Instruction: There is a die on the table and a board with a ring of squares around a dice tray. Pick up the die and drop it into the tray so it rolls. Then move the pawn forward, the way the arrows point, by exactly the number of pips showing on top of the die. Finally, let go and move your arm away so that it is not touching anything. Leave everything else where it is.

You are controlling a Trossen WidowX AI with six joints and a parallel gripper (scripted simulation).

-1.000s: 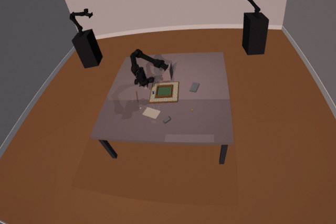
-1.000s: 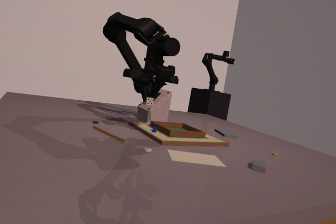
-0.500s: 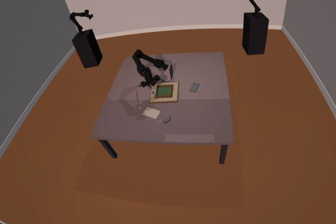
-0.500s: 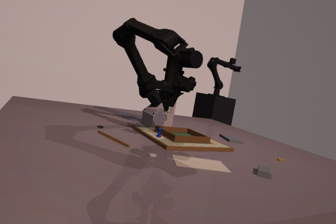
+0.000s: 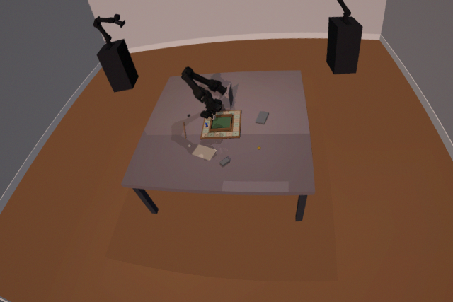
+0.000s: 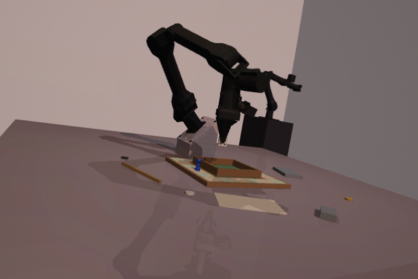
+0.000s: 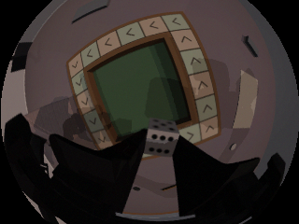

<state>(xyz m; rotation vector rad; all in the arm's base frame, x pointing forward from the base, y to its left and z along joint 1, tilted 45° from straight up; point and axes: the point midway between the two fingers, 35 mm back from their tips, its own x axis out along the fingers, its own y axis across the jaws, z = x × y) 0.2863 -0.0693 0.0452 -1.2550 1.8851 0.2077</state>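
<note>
The blue pawn is 70 mm to the right of my gripper tip, 70 mm below it and 10 mm behind it. The rest, counted from my gripper tip: wooden stick 240 mm to the right, 100 mm below; then pale card 240 mm ahead, 100 mm below, 80 mm to the right; then white die right at my gripper tip.
</note>
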